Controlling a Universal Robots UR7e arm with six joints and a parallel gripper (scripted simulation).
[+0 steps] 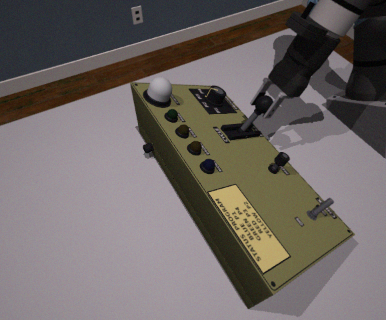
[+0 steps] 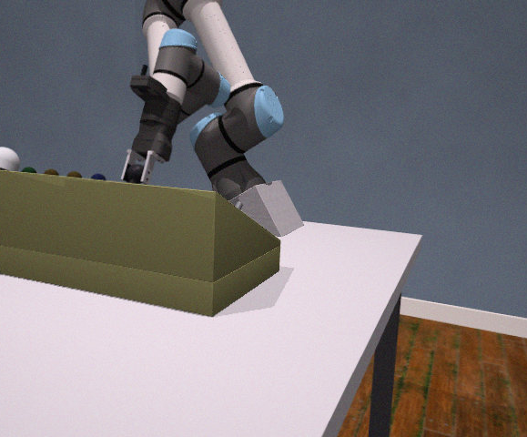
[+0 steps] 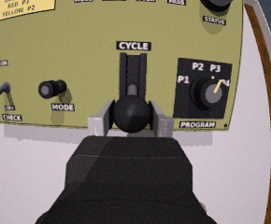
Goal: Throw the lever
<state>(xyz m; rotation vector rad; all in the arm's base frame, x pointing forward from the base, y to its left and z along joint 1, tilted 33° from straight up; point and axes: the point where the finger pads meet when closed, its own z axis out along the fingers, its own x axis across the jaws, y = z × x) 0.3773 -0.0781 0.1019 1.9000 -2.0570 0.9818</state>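
Now: hand 3 cm above the lever and 2 cm short of it. Also, from my hand: metal toggle 23 cm to the left, 8 cm ahead, 5 cm below; then rotary selector 13 cm to the right, 5 cm below, 3 cm ahead; then olive console 9 cm ahead, 7 cm below, 4 cm to the left.
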